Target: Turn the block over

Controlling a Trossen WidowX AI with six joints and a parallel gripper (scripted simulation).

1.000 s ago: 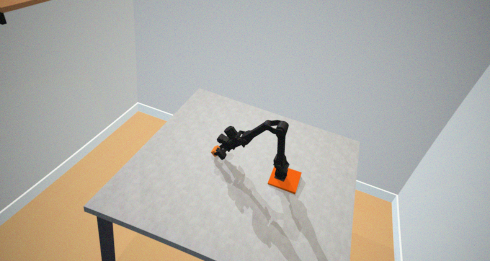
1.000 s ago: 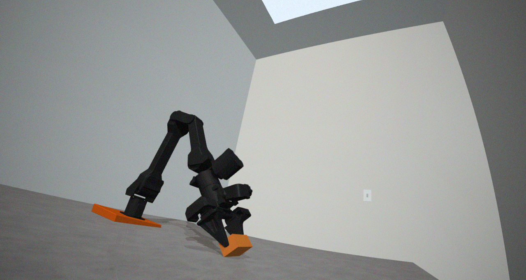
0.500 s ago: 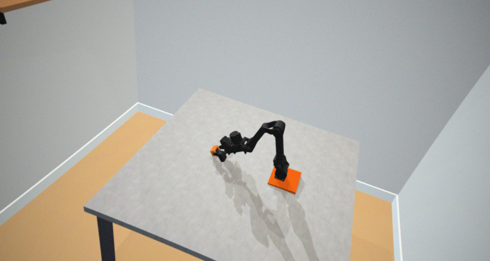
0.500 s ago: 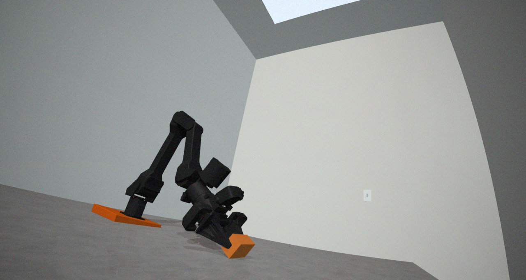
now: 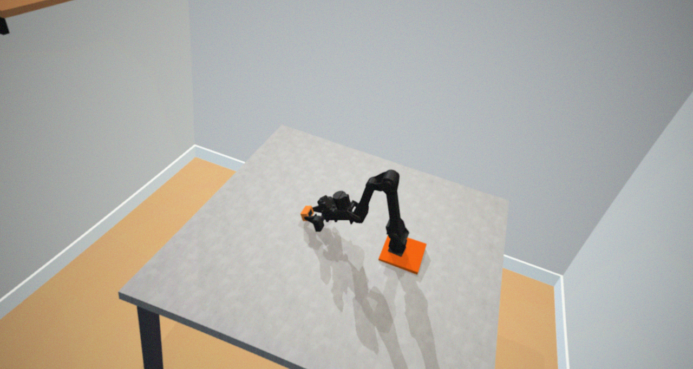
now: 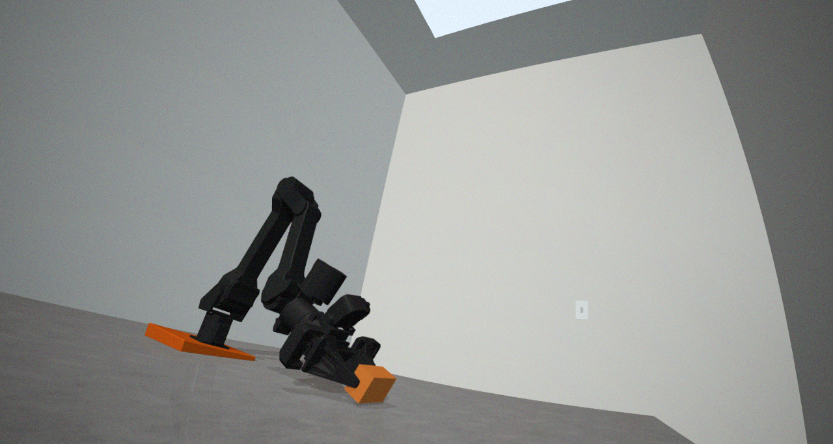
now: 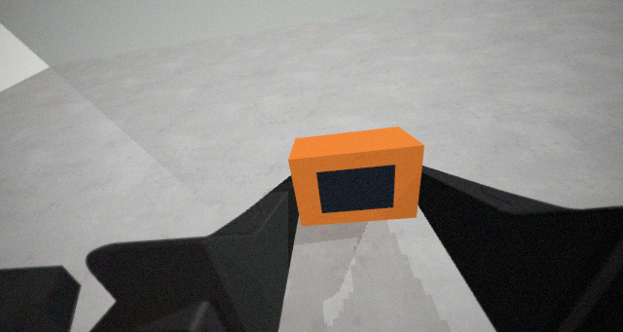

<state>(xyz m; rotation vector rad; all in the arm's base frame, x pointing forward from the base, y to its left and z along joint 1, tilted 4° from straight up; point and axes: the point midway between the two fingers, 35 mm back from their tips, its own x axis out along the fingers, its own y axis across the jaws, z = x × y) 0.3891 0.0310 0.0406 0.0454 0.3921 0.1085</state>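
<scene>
My gripper tip is 10 mm past the orange block.
</scene>
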